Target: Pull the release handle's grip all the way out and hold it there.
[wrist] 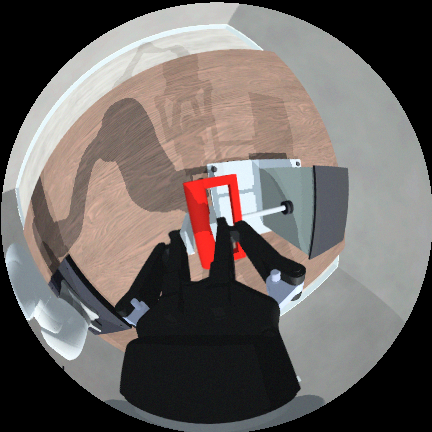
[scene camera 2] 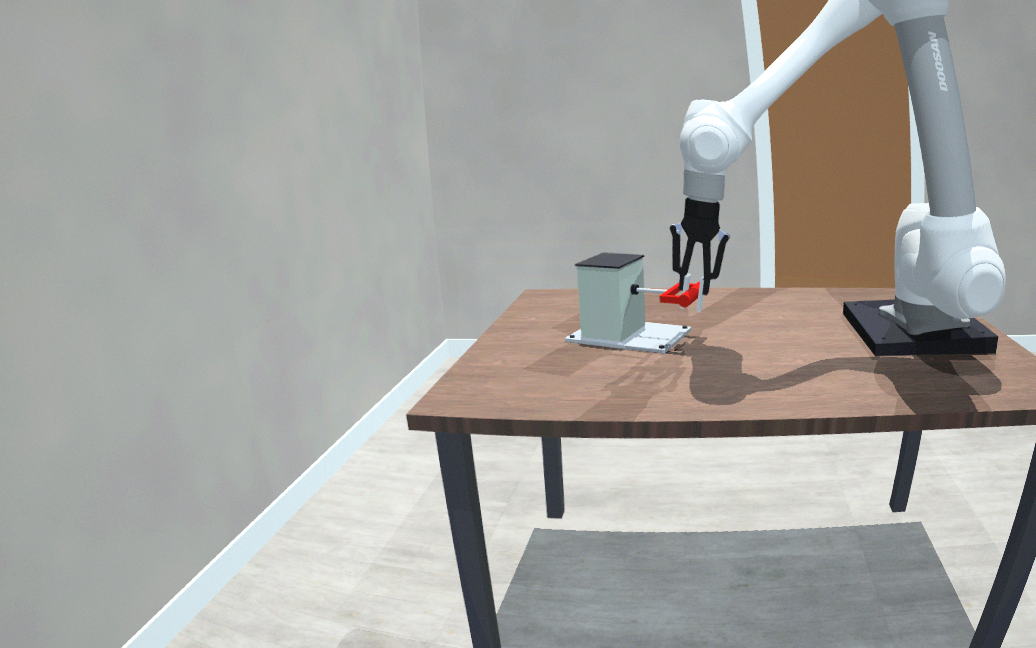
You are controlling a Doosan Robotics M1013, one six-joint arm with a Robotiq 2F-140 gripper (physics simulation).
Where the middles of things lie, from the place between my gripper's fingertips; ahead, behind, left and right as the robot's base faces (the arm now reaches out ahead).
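Scene:
My gripper is now 70 mm above the base plate (scene camera 2: 653,337), 130 mm short of it and 80 mm to the left of it.

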